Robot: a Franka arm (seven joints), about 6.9 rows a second.
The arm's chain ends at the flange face. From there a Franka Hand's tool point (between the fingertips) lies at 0.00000 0.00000 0.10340 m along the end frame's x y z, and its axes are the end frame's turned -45 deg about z.
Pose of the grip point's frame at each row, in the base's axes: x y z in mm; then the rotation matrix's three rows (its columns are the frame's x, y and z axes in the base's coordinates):
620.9, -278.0, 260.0; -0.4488, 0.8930, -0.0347; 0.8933, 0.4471, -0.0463; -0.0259, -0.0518, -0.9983
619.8, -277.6, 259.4; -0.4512, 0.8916, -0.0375; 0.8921, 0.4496, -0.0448; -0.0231, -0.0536, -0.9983
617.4, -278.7, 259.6; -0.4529, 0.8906, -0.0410; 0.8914, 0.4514, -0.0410; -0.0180, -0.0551, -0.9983
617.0, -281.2, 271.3; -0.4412, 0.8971, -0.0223; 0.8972, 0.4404, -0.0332; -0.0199, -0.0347, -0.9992
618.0, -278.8, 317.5; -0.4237, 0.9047, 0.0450; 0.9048, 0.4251, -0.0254; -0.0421, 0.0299, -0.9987
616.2, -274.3, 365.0; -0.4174, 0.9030, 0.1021; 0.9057, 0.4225, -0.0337; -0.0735, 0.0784, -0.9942
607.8, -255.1, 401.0; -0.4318, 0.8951, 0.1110; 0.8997, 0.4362, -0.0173; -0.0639, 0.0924, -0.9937
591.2, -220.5, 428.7; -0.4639, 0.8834, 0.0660; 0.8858, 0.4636, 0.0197; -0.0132, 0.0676, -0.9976
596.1, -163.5, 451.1; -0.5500, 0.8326, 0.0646; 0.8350, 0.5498, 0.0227; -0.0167, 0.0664, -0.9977
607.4, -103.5, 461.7; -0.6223, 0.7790, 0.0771; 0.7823, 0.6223, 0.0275; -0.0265, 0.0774, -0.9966
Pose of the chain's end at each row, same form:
624.5, -273.2, 363.2; 0.3141, 0.9488, -0.0347; 0.9478, -0.3155, -0.0463; -0.0549, -0.0183, -0.9983
623.7, -273.0, 362.6; 0.3114, 0.9495, -0.0375; 0.9487, -0.3129, -0.0448; -0.0542, -0.0216, -0.9983
621.6, -274.5, 362.8; 0.3095, 0.9500, -0.0410; 0.9495, -0.3111, -0.0410; -0.0517, -0.0262, -0.9983
619.3, -277.8, 374.6; 0.3224, 0.9463, -0.0223; 0.9458, -0.3230, -0.0332; -0.0386, -0.0105, -0.9992
613.3, -276.2, 420.8; 0.3401, 0.9393, 0.0450; 0.9404, -0.3392, -0.0254; -0.0086, 0.0509, -0.9987
605.6, -270.8, 467.8; 0.3434, 0.9337, 0.1021; 0.9392, -0.3417, -0.0337; 0.0035, 0.1074, -0.9942
596.3, -253.3, 503.7; 0.3276, 0.9383, 0.1110; 0.9446, -0.3277, -0.0173; 0.0202, 0.1105, -0.9937
584.4, -222.5, 531.9; 0.2966, 0.9527, 0.0660; 0.9542, -0.2985, 0.0197; 0.0385, 0.0571, -0.9976
589.4, -165.8, 554.3; 0.1998, 0.9776, 0.0646; 0.9792, -0.2017, 0.0227; 0.0351, 0.0588, -0.9977
599.4, -106.3, 564.7; 0.1108, 0.9909, 0.0771; 0.9932, -0.1131, 0.0275; 0.0360, 0.0735, -0.9966

